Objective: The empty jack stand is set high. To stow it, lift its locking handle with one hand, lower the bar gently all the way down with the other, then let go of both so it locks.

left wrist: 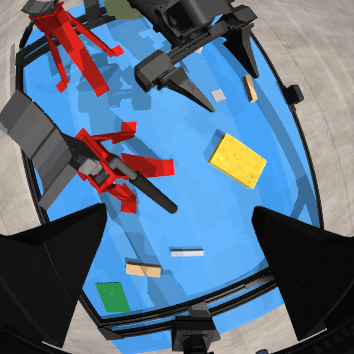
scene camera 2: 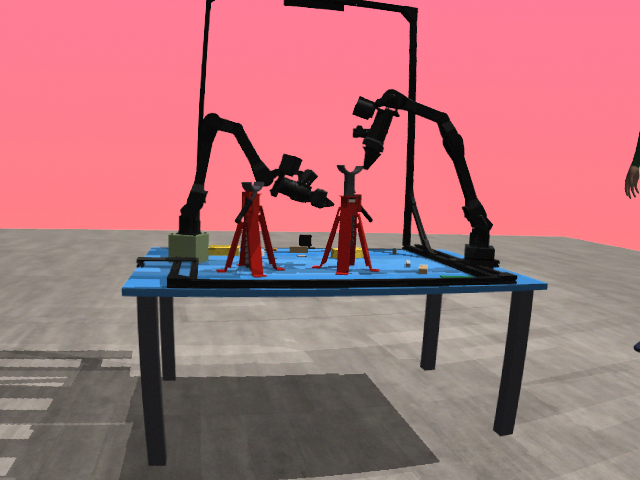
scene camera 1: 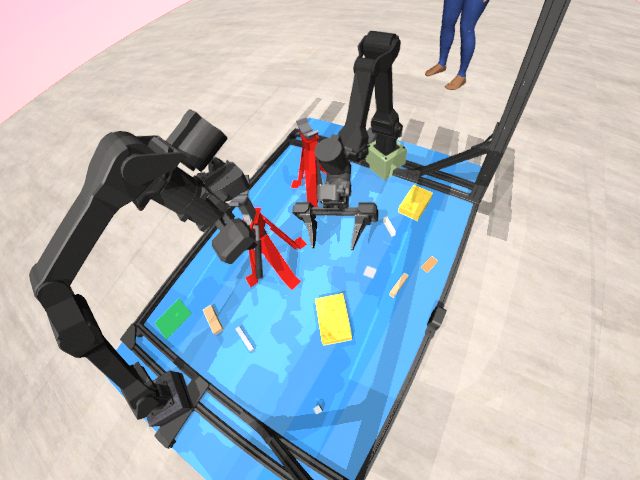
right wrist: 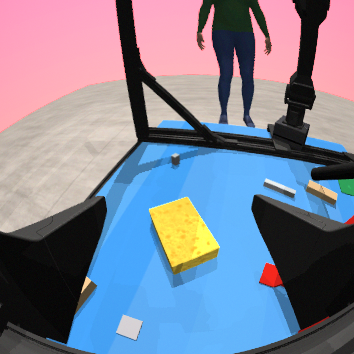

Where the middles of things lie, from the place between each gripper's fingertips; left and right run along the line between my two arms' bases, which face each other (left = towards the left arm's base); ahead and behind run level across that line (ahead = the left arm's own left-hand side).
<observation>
My left gripper is now 220 mm short of the green block [scene camera 1: 176, 315], 270 mm to the right of it and 310 mm above it.
I see my right gripper 380 mm to the right of the green block, 330 mm short of it and 200 mm above it.
</observation>
